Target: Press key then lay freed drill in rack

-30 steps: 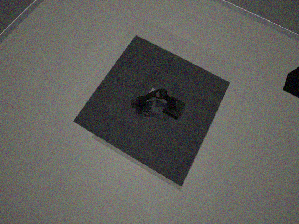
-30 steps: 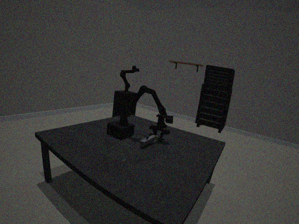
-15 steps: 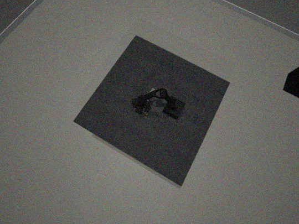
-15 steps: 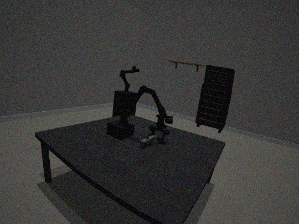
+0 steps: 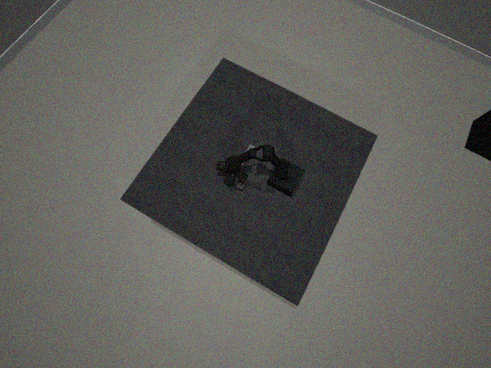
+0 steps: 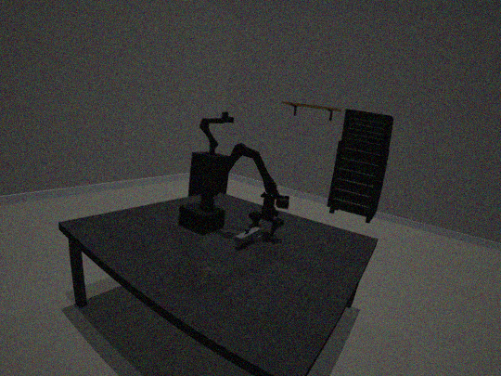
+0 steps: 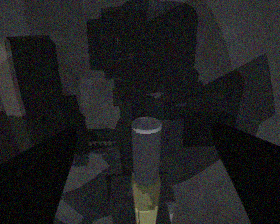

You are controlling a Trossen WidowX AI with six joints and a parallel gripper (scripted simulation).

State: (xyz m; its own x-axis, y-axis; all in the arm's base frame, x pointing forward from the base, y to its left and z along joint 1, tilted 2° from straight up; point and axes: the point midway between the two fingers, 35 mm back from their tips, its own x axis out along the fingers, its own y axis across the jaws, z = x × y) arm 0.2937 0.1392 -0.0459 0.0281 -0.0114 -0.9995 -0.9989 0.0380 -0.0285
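My gripper tip is now 4 cm to the left of the drill and 3 cm below it. From my gripper tip the other things lie so: light grey fixture bar 14 cm to the right, 2 cm above, 1 cm behind.
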